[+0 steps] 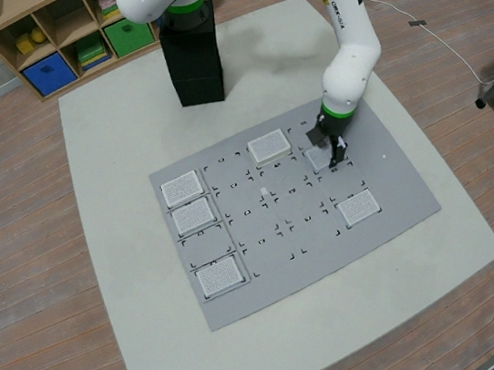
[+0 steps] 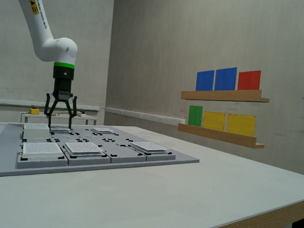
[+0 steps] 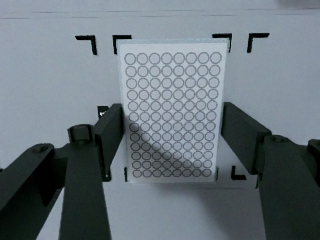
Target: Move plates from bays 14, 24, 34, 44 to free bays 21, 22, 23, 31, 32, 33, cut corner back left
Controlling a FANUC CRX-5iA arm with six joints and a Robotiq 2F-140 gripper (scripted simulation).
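My hand is 180 mm to the left of the sealed deep-well block, 70 mm past it and 10 mm above it. Also, from my hand: sealed plate (210 mm ahead, 40 mm to the left, 20 mm below).
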